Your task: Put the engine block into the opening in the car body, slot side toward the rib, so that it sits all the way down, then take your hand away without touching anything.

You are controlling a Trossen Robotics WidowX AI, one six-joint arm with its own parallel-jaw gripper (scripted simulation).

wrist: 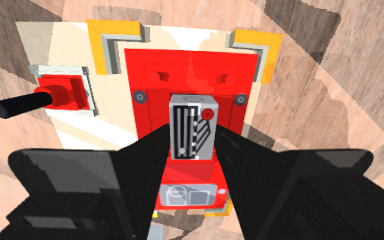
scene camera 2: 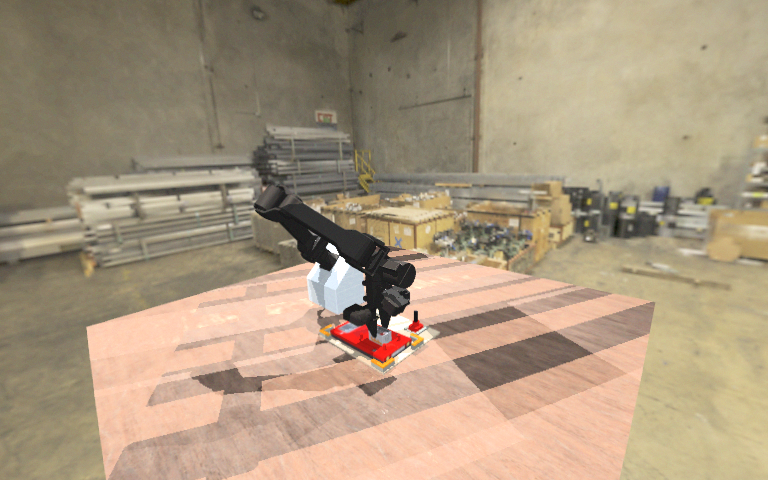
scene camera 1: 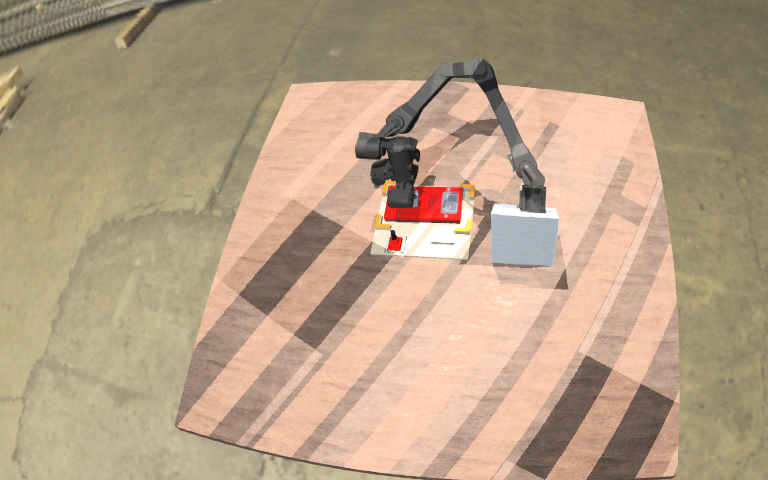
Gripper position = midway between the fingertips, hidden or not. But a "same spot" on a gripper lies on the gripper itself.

my gripper: wrist 192, 128; scene camera 2; scene camera 1
red car body: wrist; scene camera 2; scene camera 1 436, 204
same spot on red car body: point(wrist: 154, 75) = point(scene camera 2: 399, 335)
same spot on my gripper: point(scene camera 1: 402, 196) = point(scene camera 2: 396, 287)
